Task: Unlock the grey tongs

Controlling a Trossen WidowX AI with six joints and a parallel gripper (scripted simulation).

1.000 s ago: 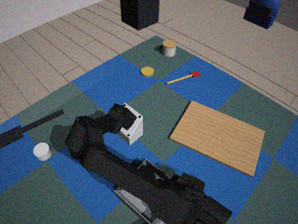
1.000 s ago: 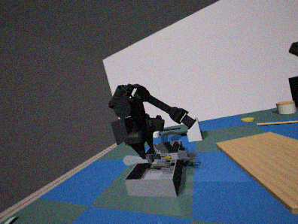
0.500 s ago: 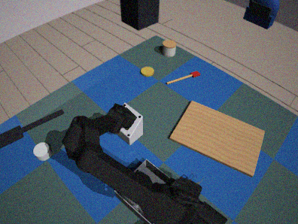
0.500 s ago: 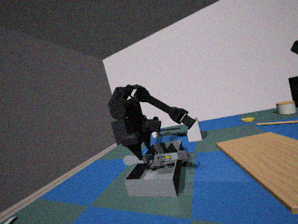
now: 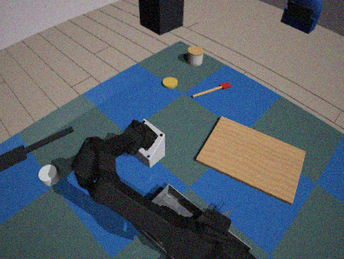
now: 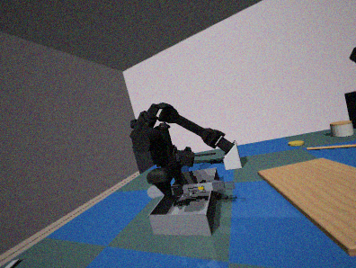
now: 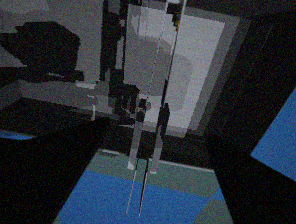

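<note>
Now: the grey roasting tin 5 cm behind my gripper tip, 4 cm below it and 3 cm to the left of it. From my gripper tip the other things lie so: wooden board 41 cm to the left, 11 cm behind, 6 cm below; white cylinder 52 cm behind, 19 cm to the right, 5 cm below; yellow lock slider 8 cm to the left, 1 cm behind.
</note>
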